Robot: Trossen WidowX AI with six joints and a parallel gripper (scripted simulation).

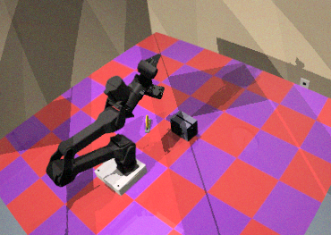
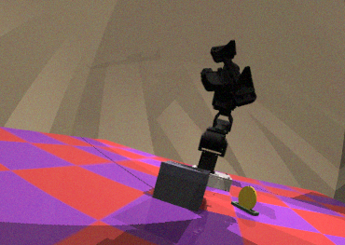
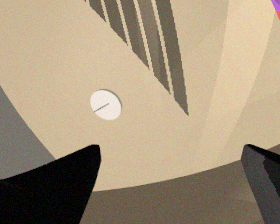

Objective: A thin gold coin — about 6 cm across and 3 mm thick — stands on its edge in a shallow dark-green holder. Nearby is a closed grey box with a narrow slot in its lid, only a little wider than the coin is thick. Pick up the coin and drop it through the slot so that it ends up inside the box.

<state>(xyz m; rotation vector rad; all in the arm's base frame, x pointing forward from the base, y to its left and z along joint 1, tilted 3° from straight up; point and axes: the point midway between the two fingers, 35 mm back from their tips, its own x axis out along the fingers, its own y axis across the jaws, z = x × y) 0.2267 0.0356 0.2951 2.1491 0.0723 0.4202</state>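
The gold coin is 4 cm behind my gripper tip, 8 cm to the left of it and 32 cm below it.
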